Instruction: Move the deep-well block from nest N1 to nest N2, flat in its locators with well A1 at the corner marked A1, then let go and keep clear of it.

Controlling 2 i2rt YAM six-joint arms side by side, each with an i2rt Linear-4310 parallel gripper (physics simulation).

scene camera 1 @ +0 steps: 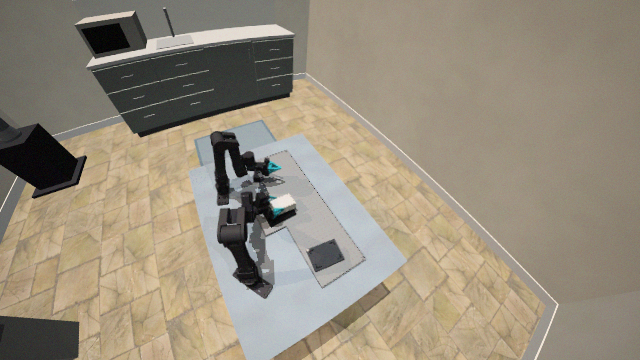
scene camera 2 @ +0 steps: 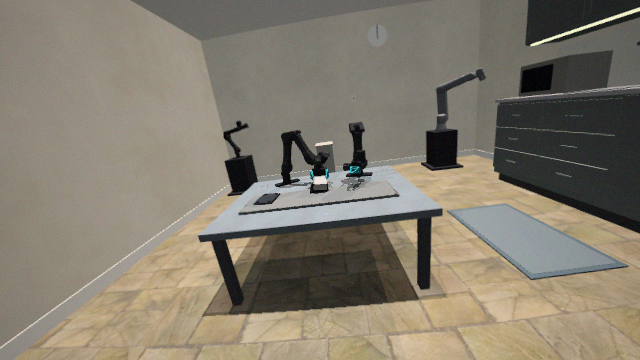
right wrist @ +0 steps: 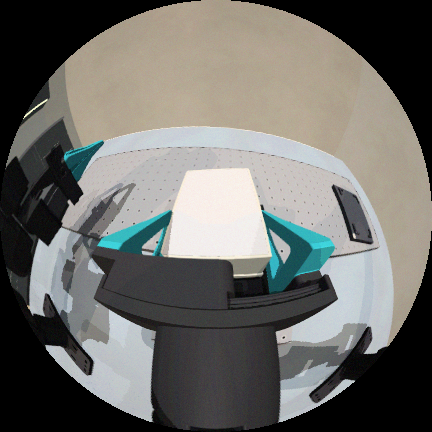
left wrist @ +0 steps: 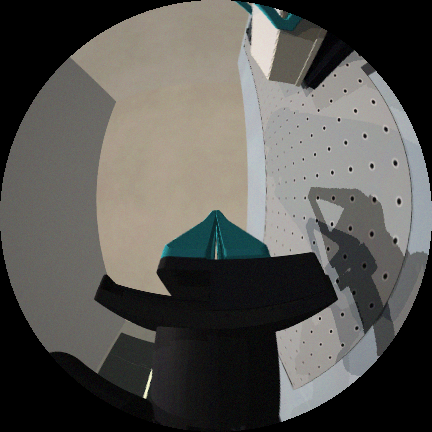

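The white deep-well block is between the teal fingers of my right gripper, which is shut on it. It is at a black nest near the middle of the board; whether it touches the nest I cannot tell. Another dark nest lies bare at the board's far end, with a small pale mark at one corner. Nest names and well A1 are not readable. My left gripper is shut, empty, above the board, apart from the block.
The grey perforated board lies on the pale blue table. In scene camera 1, the left arm stands above the right arm. The left gripper shows at the left edge of the right wrist view.
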